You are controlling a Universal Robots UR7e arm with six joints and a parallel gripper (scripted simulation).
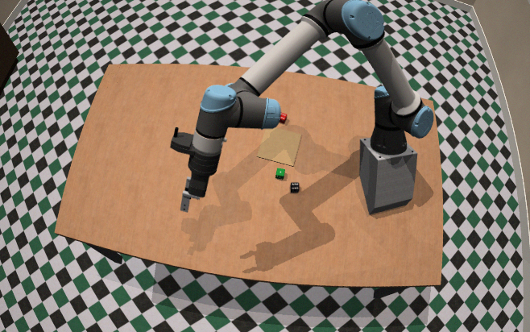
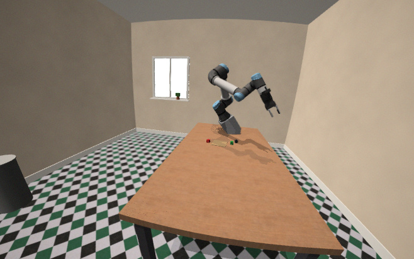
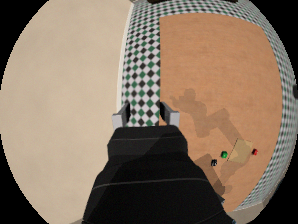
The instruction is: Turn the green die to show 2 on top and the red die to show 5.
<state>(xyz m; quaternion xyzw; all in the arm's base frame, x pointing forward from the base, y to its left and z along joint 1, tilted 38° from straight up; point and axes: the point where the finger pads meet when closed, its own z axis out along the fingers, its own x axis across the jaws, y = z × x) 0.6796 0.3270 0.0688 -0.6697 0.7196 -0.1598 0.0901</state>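
The red die is 33 cm behind my hand, 45 cm to the right of it and 37 cm below it. Round my hand: green die: 30 cm behind, 21 cm to the right, 37 cm below; black die: 34 cm behind, 16 cm to the right, 37 cm below; tan mat: 31 cm behind, 34 cm to the right, 38 cm below.
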